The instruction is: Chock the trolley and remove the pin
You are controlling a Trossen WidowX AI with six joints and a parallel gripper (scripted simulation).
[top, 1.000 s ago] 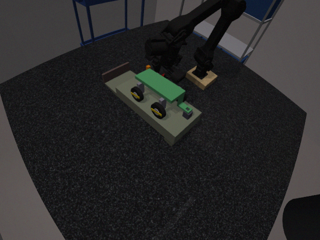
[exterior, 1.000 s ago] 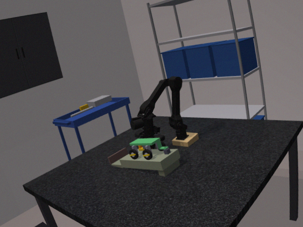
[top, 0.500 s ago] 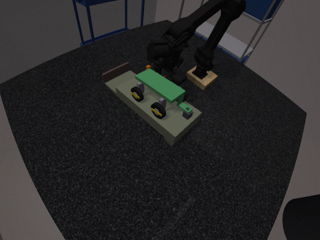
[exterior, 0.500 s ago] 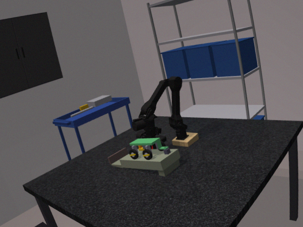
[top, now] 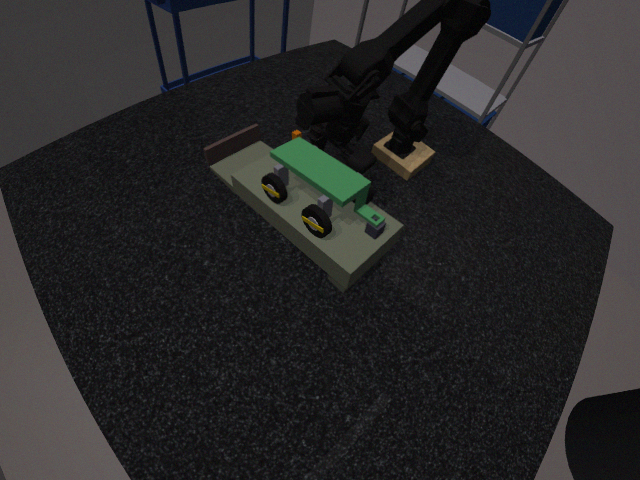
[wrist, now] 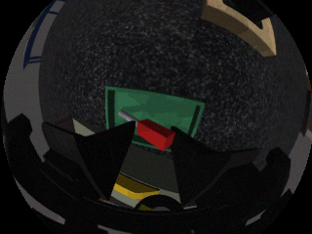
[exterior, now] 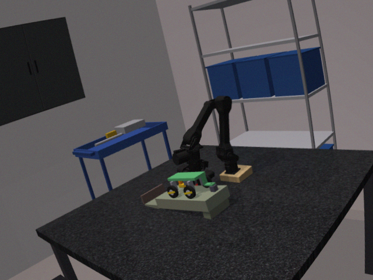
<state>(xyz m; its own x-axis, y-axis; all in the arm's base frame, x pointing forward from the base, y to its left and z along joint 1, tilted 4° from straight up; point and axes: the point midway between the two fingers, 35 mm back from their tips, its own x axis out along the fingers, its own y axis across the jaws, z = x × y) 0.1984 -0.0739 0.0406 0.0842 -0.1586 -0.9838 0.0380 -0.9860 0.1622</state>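
Now: gripper tip 20 mm to the left of the red-headed stop pin. Round my gripper tip: green tray: 10 mm to the right, 40 mm below; trolley: 130 mm ahead, 80 mm to the left, 90 mm above; yellow chock: 60 mm ahead, 10 mm to the right, 50 mm above.
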